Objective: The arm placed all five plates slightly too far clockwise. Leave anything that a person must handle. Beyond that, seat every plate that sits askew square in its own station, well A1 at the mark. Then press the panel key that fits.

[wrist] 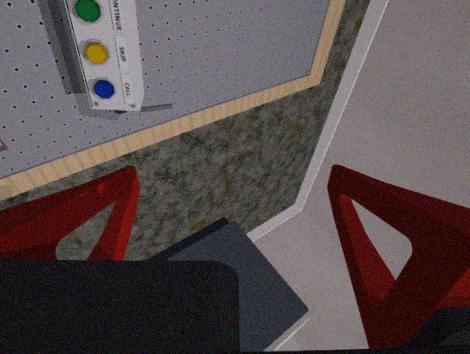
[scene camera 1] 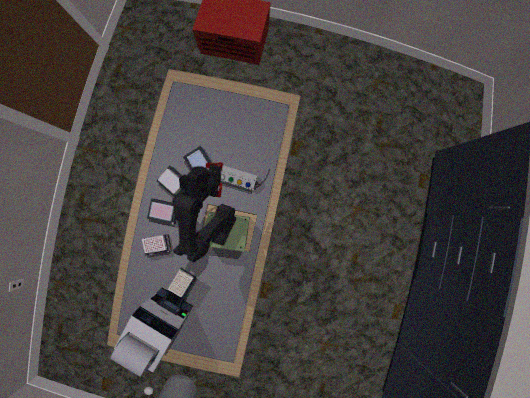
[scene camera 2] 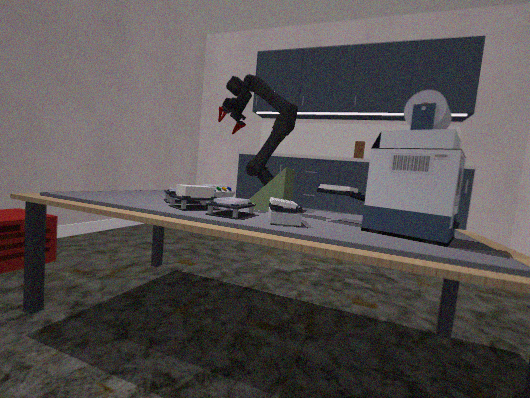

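Note:
Five plates stand in an arc: a bluish one (scene camera 1: pixel 197 157), a white one (scene camera 1: pixel 169 180), a pink one (scene camera 1: pixel 162 211), a red-dotted one (scene camera 1: pixel 154 244) (scene camera 2: pixel 283 203) and a cream one (scene camera 1: pixel 181 282) (scene camera 2: pixel 337 188) at the instrument. The red-dotted plate looks tilted on its block in scene camera 2. Well marks are too small to read. The key panel (scene camera 1: pixel 243 176) (wrist: pixel 131 62) shows green (wrist: pixel 88 10), yellow (wrist: pixel 96 52) and blue (wrist: pixel 104 89) keys; SKIP and CALL are legible. My gripper (scene camera 1: pixel 219 179) (scene camera 2: pixel 227 126) (wrist: pixel 233 176) is open and empty, high above the table near the panel.
The large instrument (scene camera 1: pixel 156 316) (scene camera 2: pixel 415 182) stands at one end of the table. The green wedge base (scene camera 1: pixel 239 240) (scene camera 2: pixel 282 187) stands beneath the arm. A cable (scene camera 1: pixel 264 179) leaves the panel's end. A red cabinet (scene camera 1: pixel 232 20) (scene camera 2: pixel 22 240) stands off the table.

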